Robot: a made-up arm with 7 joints. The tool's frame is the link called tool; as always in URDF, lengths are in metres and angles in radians. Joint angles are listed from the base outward.
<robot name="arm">
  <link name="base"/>
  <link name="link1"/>
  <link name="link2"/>
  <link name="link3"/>
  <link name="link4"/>
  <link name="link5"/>
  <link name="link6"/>
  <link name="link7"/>
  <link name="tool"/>
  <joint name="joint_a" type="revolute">
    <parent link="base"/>
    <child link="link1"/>
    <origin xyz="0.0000 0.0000 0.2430" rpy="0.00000 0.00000 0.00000"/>
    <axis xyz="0 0 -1"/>
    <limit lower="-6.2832" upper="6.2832"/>
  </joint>
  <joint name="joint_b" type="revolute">
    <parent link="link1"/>
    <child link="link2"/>
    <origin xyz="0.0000 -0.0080 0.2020" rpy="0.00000 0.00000 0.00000"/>
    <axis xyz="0 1 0"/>
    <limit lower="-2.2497" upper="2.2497"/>
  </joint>
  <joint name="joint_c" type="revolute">
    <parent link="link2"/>
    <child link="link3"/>
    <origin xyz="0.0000 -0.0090 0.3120" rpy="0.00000 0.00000 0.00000"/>
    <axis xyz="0 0 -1"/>
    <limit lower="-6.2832" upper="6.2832"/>
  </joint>
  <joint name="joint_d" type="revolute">
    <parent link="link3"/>
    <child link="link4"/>
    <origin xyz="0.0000 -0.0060 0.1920" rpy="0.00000 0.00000 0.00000"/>
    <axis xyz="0 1 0"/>
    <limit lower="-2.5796" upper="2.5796"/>
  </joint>
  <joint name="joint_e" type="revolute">
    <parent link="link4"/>
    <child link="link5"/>
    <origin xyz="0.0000 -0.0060 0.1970" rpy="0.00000 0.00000 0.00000"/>
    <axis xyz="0 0 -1"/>
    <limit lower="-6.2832" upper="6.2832"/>
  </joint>
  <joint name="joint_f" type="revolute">
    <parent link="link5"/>
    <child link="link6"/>
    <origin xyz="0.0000 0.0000 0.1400" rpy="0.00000 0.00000 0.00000"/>
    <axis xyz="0 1 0"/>
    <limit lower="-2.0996" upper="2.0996"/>
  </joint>
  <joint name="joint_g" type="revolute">
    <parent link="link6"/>
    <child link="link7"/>
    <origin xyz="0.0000 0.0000 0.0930" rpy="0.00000 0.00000 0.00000"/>
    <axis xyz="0 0 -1"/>
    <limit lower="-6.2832" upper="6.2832"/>
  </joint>
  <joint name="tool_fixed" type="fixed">
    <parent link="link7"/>
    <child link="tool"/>
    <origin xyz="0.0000 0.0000 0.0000" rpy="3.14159 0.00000 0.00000"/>
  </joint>
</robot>
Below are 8 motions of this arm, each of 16 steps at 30 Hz.
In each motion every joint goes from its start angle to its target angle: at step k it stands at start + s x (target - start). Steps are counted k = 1, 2, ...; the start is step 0. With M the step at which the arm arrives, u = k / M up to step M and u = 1 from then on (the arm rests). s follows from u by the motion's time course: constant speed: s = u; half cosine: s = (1 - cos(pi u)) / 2; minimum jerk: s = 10 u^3 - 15 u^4 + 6 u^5.
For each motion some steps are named. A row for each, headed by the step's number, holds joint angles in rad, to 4 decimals.
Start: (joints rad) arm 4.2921 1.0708 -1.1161 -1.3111 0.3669 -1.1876 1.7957
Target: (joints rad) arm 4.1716 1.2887 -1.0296 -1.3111 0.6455 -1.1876 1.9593
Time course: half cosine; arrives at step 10
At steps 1, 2, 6, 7, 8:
1: 4.2892 1.0761 -1.1140 -1.3111 0.3737 -1.1876 1.7997
2: 4.2806 1.0916 -1.1078 -1.3111 0.3935 -1.1876 1.8113
6: 4.2132 1.2134 -1.0595 -1.3111 0.5492 -1.1876 1.9028
7: 4.1964 1.2438 -1.0474 -1.3111 0.5881 -1.1876 1.9256
8: 4.1831 1.2679 -1.0379 -1.3111 0.6189 -1.1876 1.9437

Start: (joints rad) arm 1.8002 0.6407 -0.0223 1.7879 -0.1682 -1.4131 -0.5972
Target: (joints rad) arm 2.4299 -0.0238 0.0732 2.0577 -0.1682 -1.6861 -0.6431
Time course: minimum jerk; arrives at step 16
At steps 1, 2, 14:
1: 1.8016 0.6392 -0.0221 1.7885 -0.1682 -1.4137 -0.5973
2: 1.8103 0.6300 -0.0208 1.7922 -0.1682 -1.4175 -0.5979
14: 2.4198 -0.0131 0.0717 2.0534 -0.1682 -1.6817 -0.6424

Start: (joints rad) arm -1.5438 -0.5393 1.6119 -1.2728 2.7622 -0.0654 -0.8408
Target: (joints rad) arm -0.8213 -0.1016 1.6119 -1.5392 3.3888 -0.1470 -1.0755
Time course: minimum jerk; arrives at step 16
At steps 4, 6, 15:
4: -1.4690 -0.4940 1.6119 -1.3004 2.8271 -0.0738 -0.8651
6: -1.3450 -0.4188 1.6119 -1.3461 2.9346 -0.0879 -0.9054
15: -0.8229 -0.1026 1.6119 -1.5386 3.3874 -0.1468 -1.0750

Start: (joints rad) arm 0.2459 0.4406 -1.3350 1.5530 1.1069 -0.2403 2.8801
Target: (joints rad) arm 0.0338 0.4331 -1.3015 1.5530 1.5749 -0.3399 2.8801
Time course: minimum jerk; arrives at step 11
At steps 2, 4, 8, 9, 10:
2: 0.2364 0.4403 -1.3335 1.5530 1.1279 -0.2448 2.8801
4: 0.1915 0.4387 -1.3264 1.5530 1.2270 -0.2659 2.8801
8: 0.0611 0.4341 -1.3058 1.5530 1.5146 -0.3271 2.8801
9: 0.0433 0.4334 -1.3030 1.5530 1.5539 -0.3354 2.8801
10: 0.0352 0.4331 -1.3017 1.5530 1.5718 -0.3393 2.8801

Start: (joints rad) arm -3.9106 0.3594 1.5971 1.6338 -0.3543 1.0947 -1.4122
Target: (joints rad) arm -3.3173 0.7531 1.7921 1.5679 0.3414 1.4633 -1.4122
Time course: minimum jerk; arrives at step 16
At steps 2, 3, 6, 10, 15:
2: -3.9011 0.3657 1.6002 1.6327 -0.3431 1.1006 -1.4122
3: -3.8817 0.3786 1.6066 1.6306 -0.3204 1.1127 -1.4122
6: -3.7473 0.4677 1.6508 1.6157 -0.1628 1.1961 -1.4122
10: -3.4806 0.6448 1.7384 1.5860 0.1499 1.3619 -1.4122
15: -3.3186 0.7522 1.7917 1.5680 0.3399 1.4625 -1.4122

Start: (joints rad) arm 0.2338 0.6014 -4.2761 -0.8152 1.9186 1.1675 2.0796
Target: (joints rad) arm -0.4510 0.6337 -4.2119 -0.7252 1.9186 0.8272 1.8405
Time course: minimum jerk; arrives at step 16
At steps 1, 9, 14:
1: 0.2323 0.6015 -4.2760 -0.8150 1.9186 1.1667 2.0791
9: -0.1880 0.6213 -4.2366 -0.7598 1.9186 0.9579 1.9323
14: -0.4400 0.6332 -4.2129 -0.7266 1.9186 0.8327 1.8443

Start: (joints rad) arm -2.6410 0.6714 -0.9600 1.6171 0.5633 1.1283 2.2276
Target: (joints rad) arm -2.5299 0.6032 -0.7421 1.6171 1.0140 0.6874 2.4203
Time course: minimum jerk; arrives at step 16
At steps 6, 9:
6: -2.6104 0.6526 -0.9000 1.6171 0.6873 1.0070 2.2806
9: -2.5726 0.6294 -0.8258 1.6171 0.8409 0.8567 2.3463

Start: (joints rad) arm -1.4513 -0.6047 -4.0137 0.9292 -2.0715 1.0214 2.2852
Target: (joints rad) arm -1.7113 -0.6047 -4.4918 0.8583 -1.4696 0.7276 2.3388
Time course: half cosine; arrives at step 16
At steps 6, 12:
6: -1.5316 -0.6047 -4.1613 0.9073 -1.8857 0.9307 2.3017
12: -1.6732 -0.6047 -4.4218 0.8687 -1.5577 0.7706 2.3310

